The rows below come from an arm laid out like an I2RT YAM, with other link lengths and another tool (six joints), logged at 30 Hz.
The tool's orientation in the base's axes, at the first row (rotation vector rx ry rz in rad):
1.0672 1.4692 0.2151
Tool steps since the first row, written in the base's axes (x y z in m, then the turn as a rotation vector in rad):
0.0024 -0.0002 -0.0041 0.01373 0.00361 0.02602
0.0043 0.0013 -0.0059 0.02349 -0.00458 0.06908
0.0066 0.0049 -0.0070 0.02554 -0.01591 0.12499
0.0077 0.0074 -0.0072 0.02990 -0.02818 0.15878
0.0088 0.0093 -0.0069 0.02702 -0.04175 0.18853
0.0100 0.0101 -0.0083 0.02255 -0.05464 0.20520
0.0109 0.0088 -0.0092 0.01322 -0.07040 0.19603
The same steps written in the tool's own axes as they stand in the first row. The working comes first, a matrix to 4 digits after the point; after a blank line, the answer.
The tool's axes in the first row as the columns of a matrix, in the base's axes (used below as rounded here):
0.1725 0.4747 0.8631
0.7022 0.5552 -0.4457
-0.6908 0.6829 -0.2376

0.0031 -0.0018 0.0031 -0.01307 0.02629 0.00406
0.0057 -0.0013 0.0045 -0.04688 0.05578 0.00590
0.0094 0.0011 0.0052 -0.09311 0.08865 -0.00056
0.0115 0.0028 0.0051 -0.12432 0.10698 0.00064
0.0128 0.0046 0.0051 -0.15489 0.11839 -0.00287
0.0146 0.0047 0.0061 -0.17623 0.12050 -0.00494
0.0144 0.0038 0.0077 -0.18257 0.10106 -0.00379

